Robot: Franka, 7 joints.
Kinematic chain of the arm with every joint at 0, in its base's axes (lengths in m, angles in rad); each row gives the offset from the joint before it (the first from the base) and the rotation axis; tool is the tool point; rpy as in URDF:
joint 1: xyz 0 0 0.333 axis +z
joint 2: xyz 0 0 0 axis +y
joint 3: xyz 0 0 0.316 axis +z
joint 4: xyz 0.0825 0 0 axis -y
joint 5: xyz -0.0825 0 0.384 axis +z
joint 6: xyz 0 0 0 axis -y
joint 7: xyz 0.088 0 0 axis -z
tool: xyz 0 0 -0.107 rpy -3.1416 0 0
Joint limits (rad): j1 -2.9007..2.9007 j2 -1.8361..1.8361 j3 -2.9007..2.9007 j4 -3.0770..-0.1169 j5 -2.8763..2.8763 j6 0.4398..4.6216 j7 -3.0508..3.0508
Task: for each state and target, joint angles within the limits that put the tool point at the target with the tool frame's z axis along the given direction. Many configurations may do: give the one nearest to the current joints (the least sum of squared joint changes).
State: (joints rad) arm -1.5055 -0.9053 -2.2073 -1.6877 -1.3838 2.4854 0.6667
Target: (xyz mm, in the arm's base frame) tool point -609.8 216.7 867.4 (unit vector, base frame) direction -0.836 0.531 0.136
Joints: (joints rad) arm -0.9355 -0.5885 -2.0366 -0.7842 -1.5608 2.6655 0.6667
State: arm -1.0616 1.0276 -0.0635 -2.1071 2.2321 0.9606 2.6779
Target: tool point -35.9 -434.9 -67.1 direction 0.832 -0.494 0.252
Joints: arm -1.4096 1.2884 -0.4311 -2.0149 2.1713 0.8981 2.6779
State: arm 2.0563 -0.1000 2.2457 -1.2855 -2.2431 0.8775 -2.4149
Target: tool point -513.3 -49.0 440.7 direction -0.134 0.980 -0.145
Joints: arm 1.9963 0.5396 1.6696 -2.1461 -1.6914 1.0393 -2.4149
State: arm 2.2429 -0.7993 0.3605 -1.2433 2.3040 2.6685 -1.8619
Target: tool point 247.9 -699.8 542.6 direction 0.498 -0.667 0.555
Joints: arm 1.6217 -1.7739 -0.3150 -0.7846 2.1858 3.4256 -1.8619
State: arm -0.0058 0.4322 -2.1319 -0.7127 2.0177 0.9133 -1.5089
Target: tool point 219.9 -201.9 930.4 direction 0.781 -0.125 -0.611
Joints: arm 0.3072 0.8738 -2.8123 -1.4348 1.9474 0.7514 -1.5089
